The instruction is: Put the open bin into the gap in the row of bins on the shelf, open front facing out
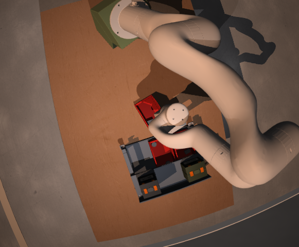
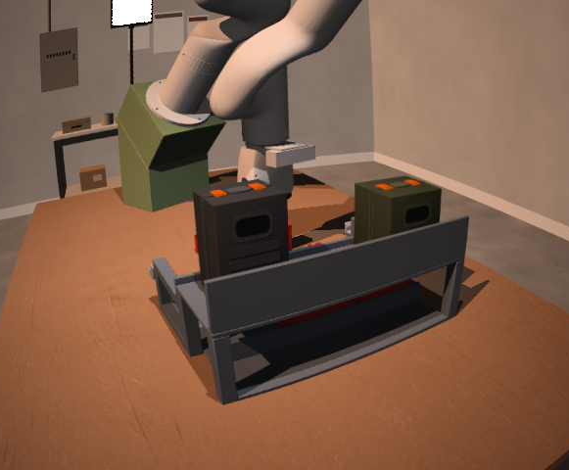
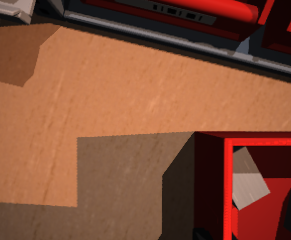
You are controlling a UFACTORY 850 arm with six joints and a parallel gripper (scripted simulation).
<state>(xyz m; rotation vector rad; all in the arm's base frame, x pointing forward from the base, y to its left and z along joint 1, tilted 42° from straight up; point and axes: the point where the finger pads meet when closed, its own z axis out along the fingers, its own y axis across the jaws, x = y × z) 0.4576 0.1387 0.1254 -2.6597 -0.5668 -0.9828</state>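
The red bin lies 50 mm to the right of my hand, 20 mm below it and 10 mm ahead of it. Also, from my hand: grey part: 160 mm ahead, 80 mm to the left, 40 mm below; then grey shelf: 240 mm ahead, 20 mm to the left, 10 mm above; then dark part: 60 mm to the right, 50 mm below, 50 mm ahead.
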